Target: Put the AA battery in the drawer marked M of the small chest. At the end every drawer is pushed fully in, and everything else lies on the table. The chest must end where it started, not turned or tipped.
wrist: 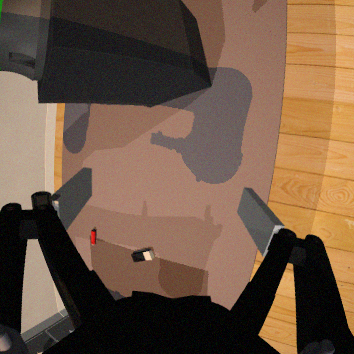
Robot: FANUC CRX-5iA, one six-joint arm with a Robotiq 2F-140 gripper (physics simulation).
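Seen in the pictures: gripper, fingertip midpoint: (167, 191); arm's base at its link origin: (42, 32).
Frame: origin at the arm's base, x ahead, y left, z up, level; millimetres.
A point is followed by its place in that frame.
Observation:
My gripper (167, 191) @(x 162, y 269, z -11 mm) is wide open and empty above the table (265, 90) @(x -3, y 291, z -264 mm). A small red cylinder (93, 236) @(x 481, y -73, z -253 mm) lies on the table near the left finger's tip, low in the view. It looks like a battery, but it is too small to read its type. A small black and white block (143, 255) @(x 439, y 118, z -252 mm) lies to its right, just above the gripper's dark body in the view. I cannot make out the small chest or its drawer marked M.
A large dark angular housing (125, 75) @(x 43, y 107, z -97 mm) with a grey and green part fills the upper left and hides the table there. Shadows cross the table. Wooden floor (320, 115) shows at the right, a pale surface (22, 140) at the left. A grey edge (50, 330) @(x 731, y -34, z -60 mm) shows at the bottom left.

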